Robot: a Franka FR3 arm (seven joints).
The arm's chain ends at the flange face. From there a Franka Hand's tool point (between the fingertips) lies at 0.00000 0.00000 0.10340 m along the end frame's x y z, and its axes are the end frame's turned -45 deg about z.
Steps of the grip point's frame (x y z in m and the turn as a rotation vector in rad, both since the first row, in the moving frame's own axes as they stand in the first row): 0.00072 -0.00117 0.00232 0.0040 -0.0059 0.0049; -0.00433 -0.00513 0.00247 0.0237 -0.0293 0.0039; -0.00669 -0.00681 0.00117 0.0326 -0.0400 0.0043; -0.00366 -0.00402 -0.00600 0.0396 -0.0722 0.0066; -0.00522 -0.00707 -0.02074 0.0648 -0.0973 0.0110
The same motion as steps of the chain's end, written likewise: 0.00041 -0.00147 0.00232 -0.0013 -0.0070 0.0049; -0.00281 -0.00097 0.00254 -0.0040 -0.0375 0.0039; -0.00424 -0.00061 0.00131 -0.0052 -0.0513 0.0043; 0.00274 -0.00261 -0.00565 -0.0231 -0.0791 0.0066; 0.00315 -0.00361 -0.02003 -0.0230 -0.1146 0.0110
